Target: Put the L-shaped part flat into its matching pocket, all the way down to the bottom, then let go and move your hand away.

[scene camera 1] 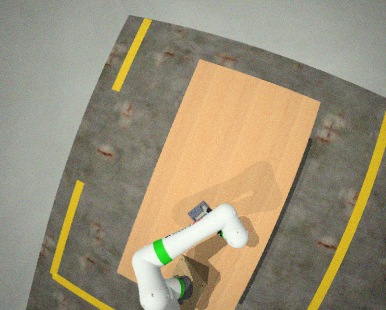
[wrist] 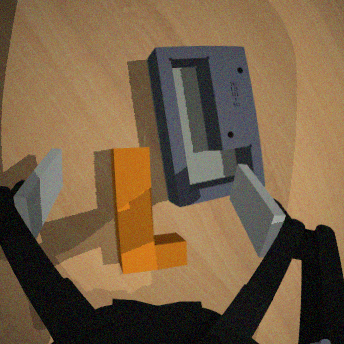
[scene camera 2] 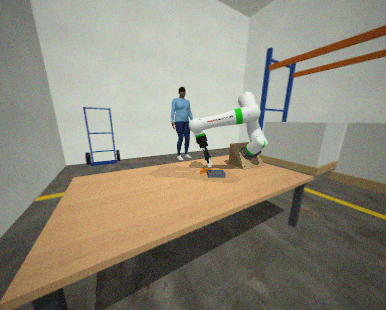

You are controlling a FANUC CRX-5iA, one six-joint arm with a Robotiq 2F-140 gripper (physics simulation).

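Frame: origin at the arm's base, x ahead, y left, z up, level; centimetres.
Where they show: gripper, fingertip midpoint: [wrist: 148, 174] [scene camera 2: 210, 165]; arm's base, link origin: [scene camera 1: 185, 287] [scene camera 2: 246, 153].
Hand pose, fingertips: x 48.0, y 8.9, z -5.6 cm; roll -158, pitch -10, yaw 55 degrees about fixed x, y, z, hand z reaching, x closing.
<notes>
Each offset is from my fingertips to the top centre of the thing. "*": to the spot under its first point. Level surfaces: height alone.
The orange L-shaped part {dx +3.4, dy -0.8, dz -3.3 cm} [wrist: 134, 200] [scene camera 2: 203, 171] lies on the table beside the blue-grey block, apart from it; in the wrist view its long leg points up and its short leg points right. The block {dx -0.7, dy +8.0, dz -2.6 cm} [wrist: 234, 112] [scene camera 2: 216, 174] [scene camera 1: 199, 204] has an empty L-shaped pocket {* dx +3.4, dy +6.3, dz -5.8 cm} [wrist: 206, 167] with a pale floor. My gripper [wrist: 148, 174] [scene camera 2: 209, 164] is open and empty. In the wrist view its fingers show left and right of the part, the right one overlapping the block's lower right corner. The arm hides the part and the fingers in scene camera 1.
The wooden table {dz -6.3 cm} [scene camera 1: 240, 120] [scene camera 2: 145, 210] carries the arm's brown base mount [scene camera 2: 238, 154] [scene camera 1: 202, 277] close to the part and block. A person [scene camera 2: 182, 117], a blue hand truck [scene camera 2: 101, 134] and a blue and orange rack [scene camera 2: 266, 85] stand beyond the table.
</notes>
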